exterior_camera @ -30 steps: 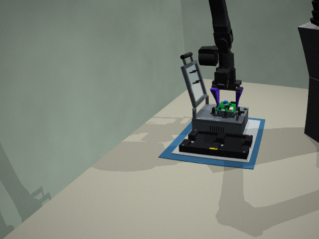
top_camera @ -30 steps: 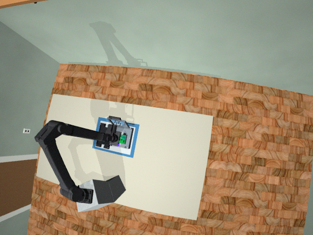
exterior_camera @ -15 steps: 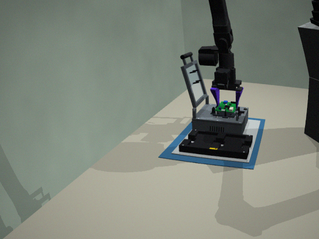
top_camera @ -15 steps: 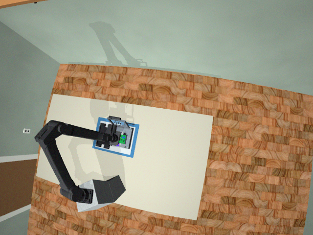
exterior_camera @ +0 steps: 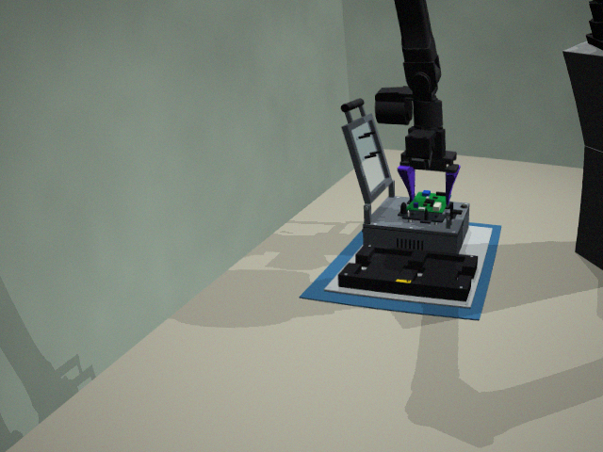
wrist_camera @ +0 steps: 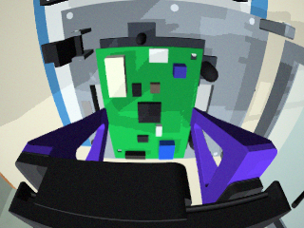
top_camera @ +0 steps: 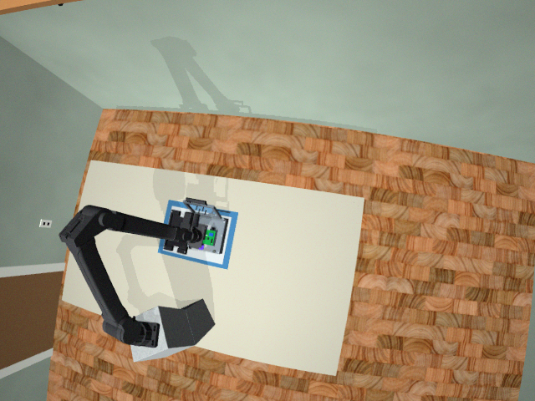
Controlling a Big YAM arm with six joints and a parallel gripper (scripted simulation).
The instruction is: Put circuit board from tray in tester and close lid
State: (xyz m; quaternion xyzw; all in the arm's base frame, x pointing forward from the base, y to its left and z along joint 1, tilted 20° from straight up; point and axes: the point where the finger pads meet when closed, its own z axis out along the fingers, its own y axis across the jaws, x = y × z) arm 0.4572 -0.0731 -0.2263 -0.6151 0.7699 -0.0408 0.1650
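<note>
Right now my hand is right at the green circuit board. The rest, counted from my hand: tester 4 cm ahead, 3 cm to the left, 2 cm above; then tester lid 12 cm ahead, 2 cm to the right, 9 cm above; then tester plate 1 cm ahead, 1 cm to the left, 2 cm below.
</note>
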